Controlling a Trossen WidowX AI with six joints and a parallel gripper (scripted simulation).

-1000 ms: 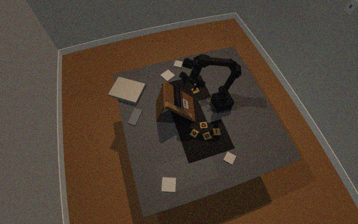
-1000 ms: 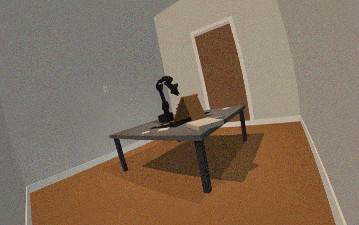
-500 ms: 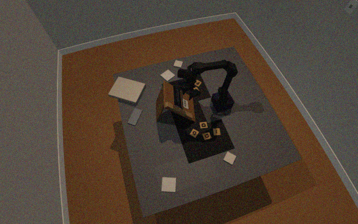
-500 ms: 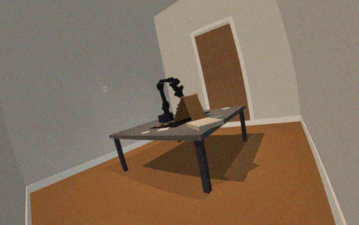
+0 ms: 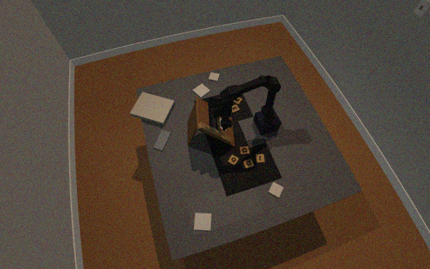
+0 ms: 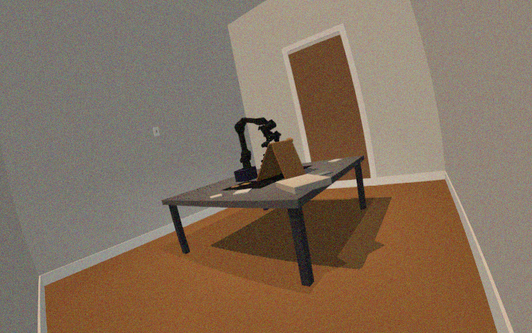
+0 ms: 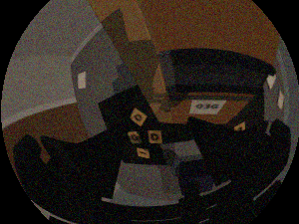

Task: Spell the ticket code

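Now: the white ticket 120 mm below my gripper tip, 80 mm to the right of it and 30 mm behind it. The rest, counted from my gripper tip: black mat (210 mm below, 130 mm behind, 10 mm to the right); then grey slab (390 mm ahead, 210 mm below, 150 mm to the right); then letter tile (300 mm to the right, 240 mm behind, 210 mm below).
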